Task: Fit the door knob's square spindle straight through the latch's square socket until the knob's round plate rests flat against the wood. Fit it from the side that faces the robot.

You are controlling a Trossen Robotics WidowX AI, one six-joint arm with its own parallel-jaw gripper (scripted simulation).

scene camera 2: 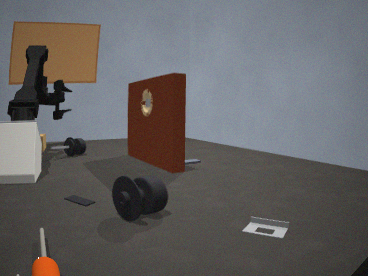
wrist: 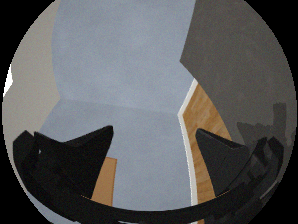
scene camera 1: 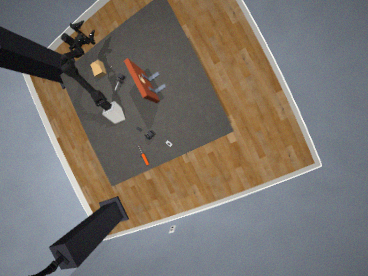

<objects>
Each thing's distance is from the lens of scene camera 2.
red-brown wooden door panel [scene camera 2: 156,135]: 0.72 m
</objects>
